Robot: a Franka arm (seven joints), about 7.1 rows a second.
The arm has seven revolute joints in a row. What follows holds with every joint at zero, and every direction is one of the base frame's. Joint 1 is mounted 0.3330 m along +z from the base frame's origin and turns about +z. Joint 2 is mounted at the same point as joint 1 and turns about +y. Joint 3 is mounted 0.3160 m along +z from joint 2 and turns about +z. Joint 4 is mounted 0.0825 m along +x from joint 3 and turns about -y. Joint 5 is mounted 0.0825 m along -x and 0.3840 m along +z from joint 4 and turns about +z. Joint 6 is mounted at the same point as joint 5 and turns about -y. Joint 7 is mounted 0.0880 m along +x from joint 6 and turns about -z. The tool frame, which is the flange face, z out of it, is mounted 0.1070 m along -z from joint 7; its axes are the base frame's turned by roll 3.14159, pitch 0.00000 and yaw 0.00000 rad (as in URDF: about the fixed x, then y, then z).
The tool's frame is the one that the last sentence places.
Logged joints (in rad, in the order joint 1, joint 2, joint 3, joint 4, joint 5, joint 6, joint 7), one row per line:
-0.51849 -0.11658 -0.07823 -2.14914 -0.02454 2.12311 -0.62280
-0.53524 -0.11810 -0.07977 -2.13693 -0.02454 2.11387 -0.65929
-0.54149 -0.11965 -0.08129 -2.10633 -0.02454 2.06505 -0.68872
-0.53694 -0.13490 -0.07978 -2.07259 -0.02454 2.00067 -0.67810
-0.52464 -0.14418 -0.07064 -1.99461 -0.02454 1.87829 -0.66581
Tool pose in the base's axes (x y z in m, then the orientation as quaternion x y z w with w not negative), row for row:
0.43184 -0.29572 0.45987 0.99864 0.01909 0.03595 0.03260
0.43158 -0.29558 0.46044 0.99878 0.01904 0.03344 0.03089
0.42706 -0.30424 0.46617 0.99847 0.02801 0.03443 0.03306
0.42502 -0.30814 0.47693 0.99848 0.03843 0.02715 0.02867
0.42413 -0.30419 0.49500 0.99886 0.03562 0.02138 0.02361
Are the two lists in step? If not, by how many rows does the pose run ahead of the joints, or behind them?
The pose runs 1 row behind the joints: the pose in row i belongs to the joints in row i - 1.
